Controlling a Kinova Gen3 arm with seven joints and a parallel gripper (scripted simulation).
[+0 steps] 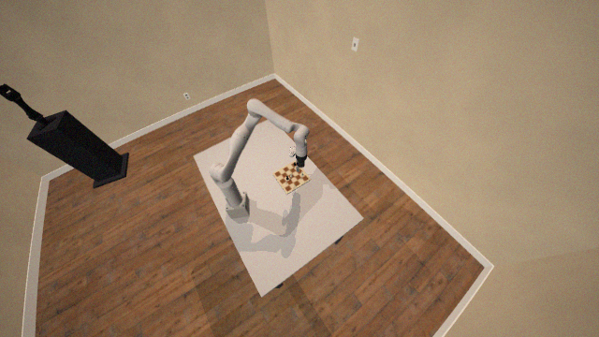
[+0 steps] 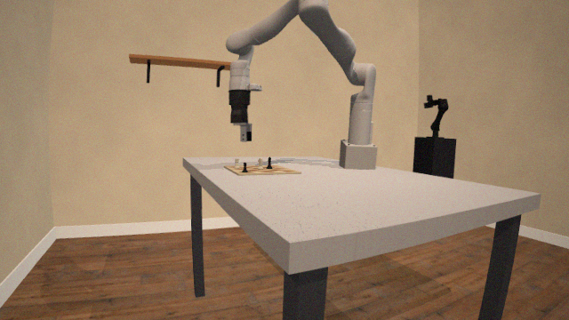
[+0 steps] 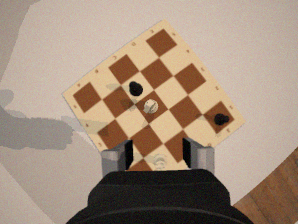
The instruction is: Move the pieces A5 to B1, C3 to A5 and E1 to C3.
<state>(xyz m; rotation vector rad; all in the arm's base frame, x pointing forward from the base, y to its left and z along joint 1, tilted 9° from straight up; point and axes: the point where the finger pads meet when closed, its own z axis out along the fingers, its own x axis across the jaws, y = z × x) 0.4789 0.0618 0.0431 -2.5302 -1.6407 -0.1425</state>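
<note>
Right now the chessboard is 12 cm below my hand, 5 cm behind it and 1 cm to the left of it.
</note>
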